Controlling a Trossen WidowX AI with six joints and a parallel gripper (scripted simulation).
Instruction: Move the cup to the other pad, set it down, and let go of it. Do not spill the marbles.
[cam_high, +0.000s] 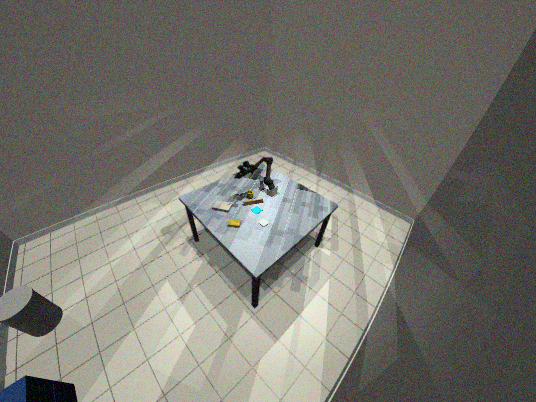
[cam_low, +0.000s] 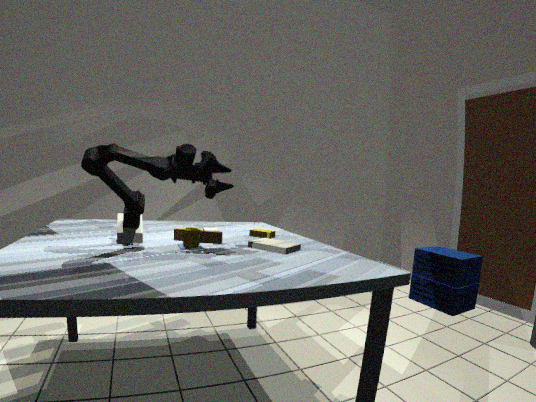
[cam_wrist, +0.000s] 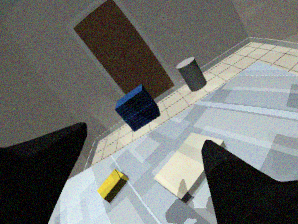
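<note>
Right now my gripper tip is 24 cm above the yellow cup, 13 cm past it and 9 cm to the right of it. The rest, counted from my gripper tip: wooden bar 26 cm below, 20 cm to the left, 8 cm behind; then cyan pad 30 cm to the left, 28 cm below, 4 cm behind; then blue pad 28 cm below, 13 cm behind, 9 cm to the left.
</note>
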